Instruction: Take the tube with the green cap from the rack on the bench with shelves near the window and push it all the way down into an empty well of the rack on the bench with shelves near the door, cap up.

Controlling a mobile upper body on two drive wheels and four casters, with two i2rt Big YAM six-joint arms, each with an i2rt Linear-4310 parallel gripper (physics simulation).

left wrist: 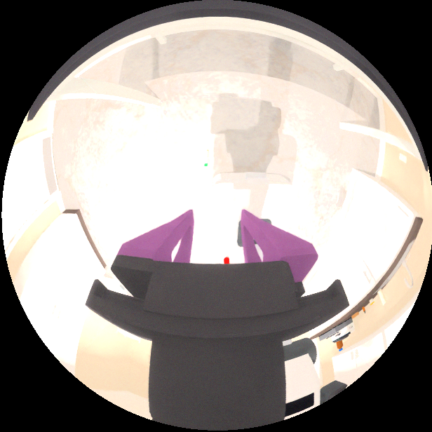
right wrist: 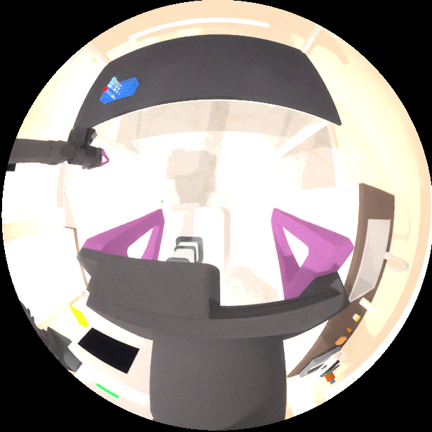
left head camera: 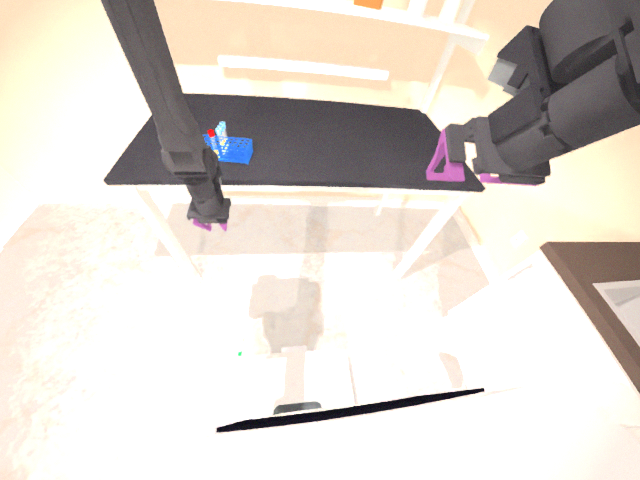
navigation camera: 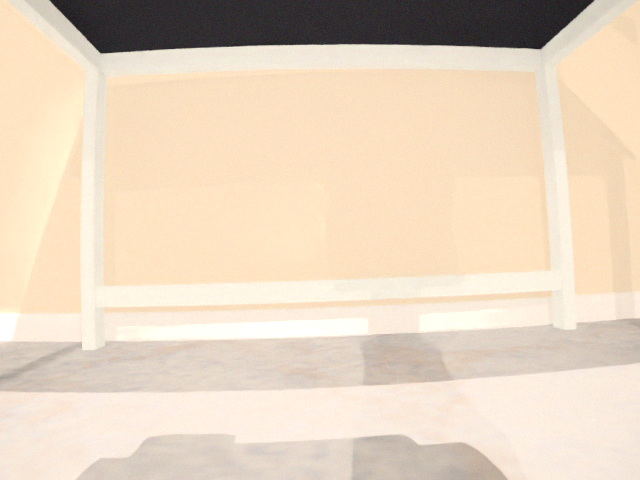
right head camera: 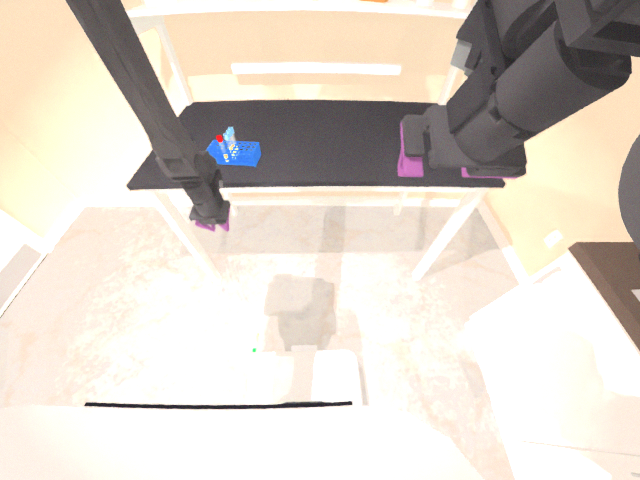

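A blue rack stands at the left of the black bench top. It holds a red-capped tube and light-blue-capped tubes. No green cap shows in it. A tiny green spot shows low, near the robot's base; glare hides whether it is a tube cap. My left gripper is partly open and empty, in front of the bench. My right gripper is wide open and empty, at the bench's right.
White bench legs stand at both sides. A shelf runs above the bench. A brown-edged counter is at the right. A small red thing shows beyond the left fingers in the left wrist view.
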